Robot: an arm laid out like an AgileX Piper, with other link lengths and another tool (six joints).
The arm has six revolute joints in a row. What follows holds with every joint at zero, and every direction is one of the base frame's.
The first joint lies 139 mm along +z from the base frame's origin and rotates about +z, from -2.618 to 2.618 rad.
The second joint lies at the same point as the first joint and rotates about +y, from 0 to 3.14 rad.
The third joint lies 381.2 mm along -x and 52.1 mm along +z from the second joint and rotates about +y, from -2.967 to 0 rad.
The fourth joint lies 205.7 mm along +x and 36.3 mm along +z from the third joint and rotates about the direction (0.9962, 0, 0.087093), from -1.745 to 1.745 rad.
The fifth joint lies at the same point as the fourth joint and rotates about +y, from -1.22 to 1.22 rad.
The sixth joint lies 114.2 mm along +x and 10 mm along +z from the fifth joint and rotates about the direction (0.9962, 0, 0.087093), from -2.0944 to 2.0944 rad.
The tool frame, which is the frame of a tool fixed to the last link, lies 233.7 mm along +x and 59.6 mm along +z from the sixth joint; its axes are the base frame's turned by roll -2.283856, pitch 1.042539 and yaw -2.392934 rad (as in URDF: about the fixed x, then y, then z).
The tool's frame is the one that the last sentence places.
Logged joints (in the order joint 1, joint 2, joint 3, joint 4, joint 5, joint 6), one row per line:
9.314, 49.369, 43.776, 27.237, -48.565, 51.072
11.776, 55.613, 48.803, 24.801, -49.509, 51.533
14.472, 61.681, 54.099, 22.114, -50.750, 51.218
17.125, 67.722, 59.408, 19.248, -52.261, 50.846
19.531, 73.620, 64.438, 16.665, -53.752, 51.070
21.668, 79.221, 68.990, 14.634, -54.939, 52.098
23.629, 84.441, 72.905, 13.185, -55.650, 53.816
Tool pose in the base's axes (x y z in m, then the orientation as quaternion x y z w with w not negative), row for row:
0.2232, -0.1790, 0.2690, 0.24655, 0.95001, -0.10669, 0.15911
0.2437, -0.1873, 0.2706, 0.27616, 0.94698, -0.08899, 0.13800
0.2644, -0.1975, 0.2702, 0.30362, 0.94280, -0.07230, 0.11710
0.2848, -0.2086, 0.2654, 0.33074, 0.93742, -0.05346, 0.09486
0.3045, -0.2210, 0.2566, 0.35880, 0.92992, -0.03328, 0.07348
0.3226, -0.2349, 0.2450, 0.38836, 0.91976, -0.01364, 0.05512
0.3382, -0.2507, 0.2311, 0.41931, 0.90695, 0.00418, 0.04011
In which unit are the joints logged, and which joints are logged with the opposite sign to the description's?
The joints are logged in degrees. Opposite sign: joint 1, joint 3, joint 4, joint 5.
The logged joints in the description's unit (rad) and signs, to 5 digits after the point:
-0.16256, 0.86165, -0.76404, -0.47538, 0.84762, 0.89137
-0.20553, 0.97063, -0.85177, -0.43286, 0.86410, 0.89942
-0.25258, 1.07654, -0.94421, -0.38596, 0.88575, 0.89392
-0.29889, 1.18197, -1.03687, -0.33594, 0.91213, 0.88743
-0.34088, 1.28491, -1.12466, -0.29086, 0.93815, 0.89134
-0.37818, 1.38267, -1.20410, -0.25541, 0.95887, 0.90928
-0.41240, 1.47377, -1.27243, -0.23012, 0.97128, 0.93927

